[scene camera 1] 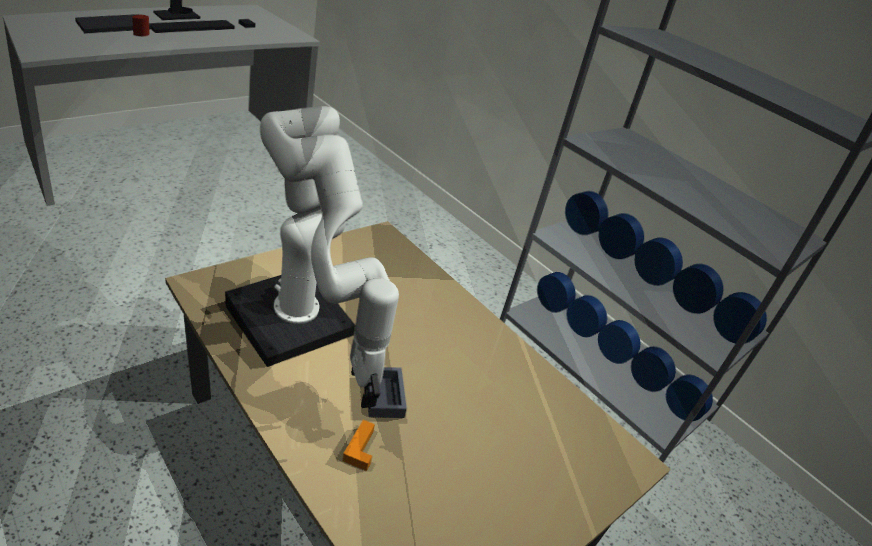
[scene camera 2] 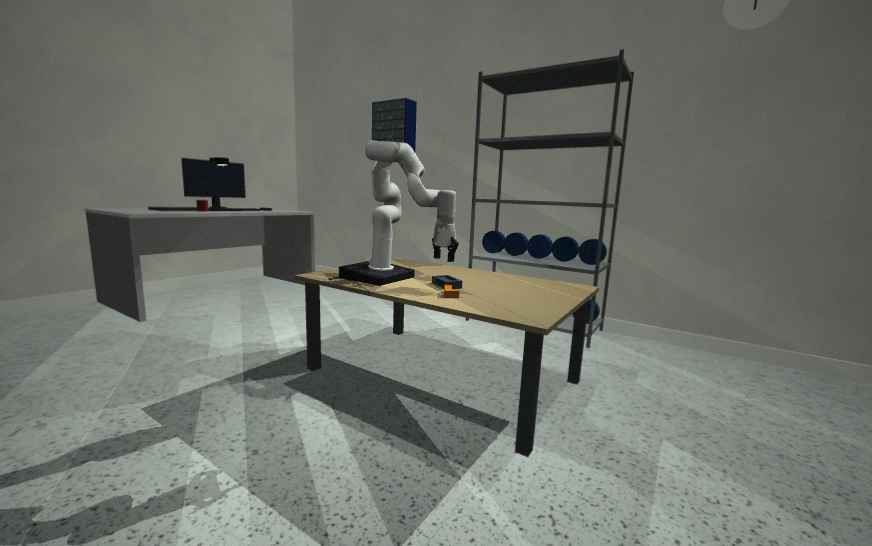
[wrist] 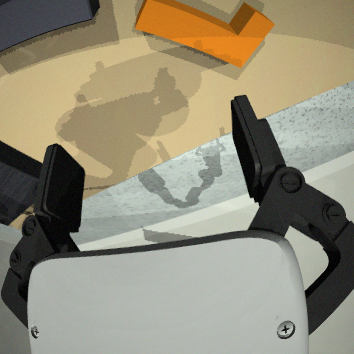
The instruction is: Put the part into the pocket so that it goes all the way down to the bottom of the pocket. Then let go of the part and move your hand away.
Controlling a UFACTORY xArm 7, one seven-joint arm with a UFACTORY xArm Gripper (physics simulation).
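Places are measured from the arm's base along level axes (x up, y right, z ahead), in centimetres.
Pixels of known places: gripper, fingertip midpoint: (scene camera 1: 362,390) (scene camera 2: 443,260) (wrist: 144,135); arm's base, origin of the base link: (scene camera 1: 296,307) (scene camera 2: 380,267).
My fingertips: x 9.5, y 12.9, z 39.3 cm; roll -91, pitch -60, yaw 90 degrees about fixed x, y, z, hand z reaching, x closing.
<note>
For each thing: its top centre in the pictures, then the offset to it from my fingertips. Level surfaces: height alone.
- orange L-shaped part, middle of its top: (wrist: 208,21) (scene camera 1: 365,440) (scene camera 2: 451,287) dx -11.2, dy +2.5, dz +5.2 cm
- pocket block, middle of its top: (scene camera 1: 386,386) (scene camera 2: 446,278) dx -10.6, dy -12.8, dz -3.2 cm
- table, its level: dx -14.2 cm
The orange L-shaped part (scene camera 1: 360,441) (scene camera 2: 451,292) (wrist: 195,30) lies flat on the wooden table, beside the dark grey pocket block and apart from it. The pocket block (scene camera 1: 388,412) (scene camera 2: 454,284) (wrist: 45,20) has a raised rim; its recess shows in scene camera 1, partly hidden by the hand. My gripper (scene camera 1: 370,398) (scene camera 2: 444,257) (wrist: 144,135) is open with nothing between its fingers. It hangs well above the table, pointing down. In the wrist view the part lies beyond the fingertips at the top, and the block is cut off at the upper left.
The arm stands on a black base plate (scene camera 1: 250,309) (scene camera 2: 353,272) (wrist: 17,185) at one end of the table (scene camera 1: 482,418) (scene camera 2: 501,299). A shelf rack (scene camera 1: 740,83) (scene camera 2: 553,73) with blue discs and a grey desk (scene camera 1: 193,51) (scene camera 2: 212,221) stand away from the table.
</note>
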